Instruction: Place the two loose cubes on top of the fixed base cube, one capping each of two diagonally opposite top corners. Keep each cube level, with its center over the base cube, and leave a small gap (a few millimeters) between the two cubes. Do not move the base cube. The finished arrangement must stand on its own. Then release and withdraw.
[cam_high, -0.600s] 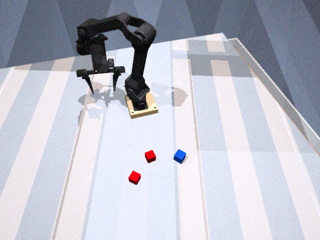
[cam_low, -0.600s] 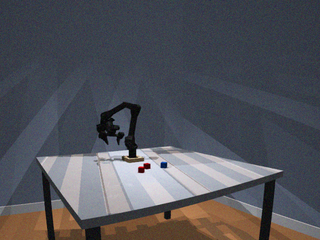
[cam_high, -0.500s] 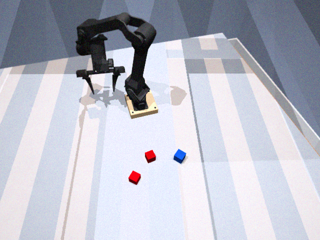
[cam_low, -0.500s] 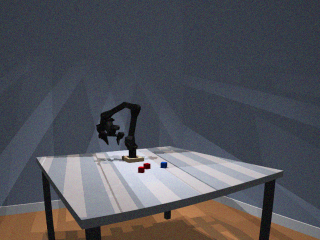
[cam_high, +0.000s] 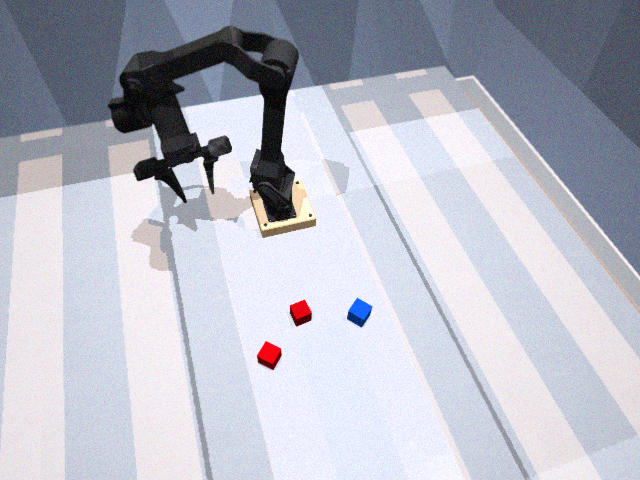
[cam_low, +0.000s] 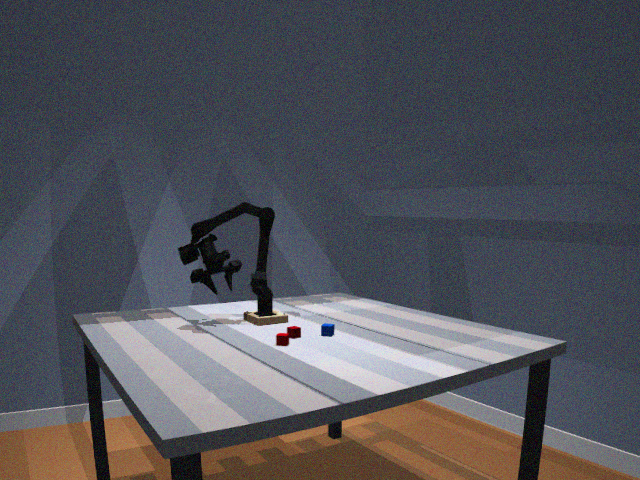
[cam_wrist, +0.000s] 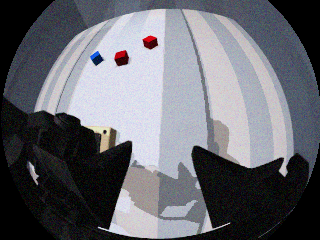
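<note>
Now: the red cube 320 mm ahead of my gripper tip, 70 mm to the left of it and 110 mm below it. The rest, counted from my gripper tip: blue cube (280 mm ahead, 260 mm to the left, 110 mm below).
</note>
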